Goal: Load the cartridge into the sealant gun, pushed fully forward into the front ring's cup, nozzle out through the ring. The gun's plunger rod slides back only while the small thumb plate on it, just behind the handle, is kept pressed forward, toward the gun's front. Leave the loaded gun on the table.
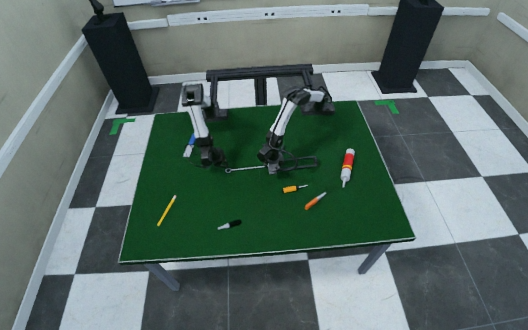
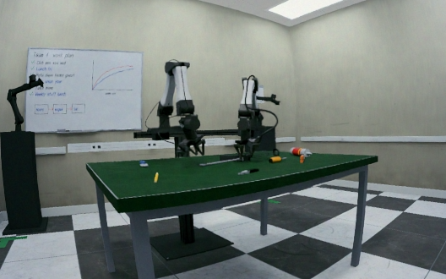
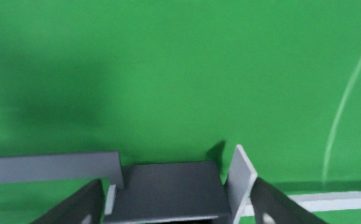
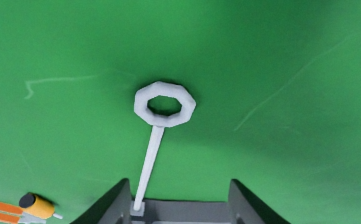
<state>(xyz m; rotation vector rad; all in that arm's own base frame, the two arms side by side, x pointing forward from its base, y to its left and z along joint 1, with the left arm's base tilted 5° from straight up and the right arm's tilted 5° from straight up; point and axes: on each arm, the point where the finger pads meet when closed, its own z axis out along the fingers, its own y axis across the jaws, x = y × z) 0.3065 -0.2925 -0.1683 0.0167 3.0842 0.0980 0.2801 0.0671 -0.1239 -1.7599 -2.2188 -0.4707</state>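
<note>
Now: left hand 1 cm past the thumb plate, 3 cm to the left of it and 1 cm above it. From my left hand the other things lie so: yellow screwdriver 15 cm ahead, 11 cm to the left, 2 cm below; plunger rod 2 cm behind, 13 cm to the right, 2 cm below; orange-handled tool 23 cm ahead, 22 cm to the left, 1 cm below.
</note>
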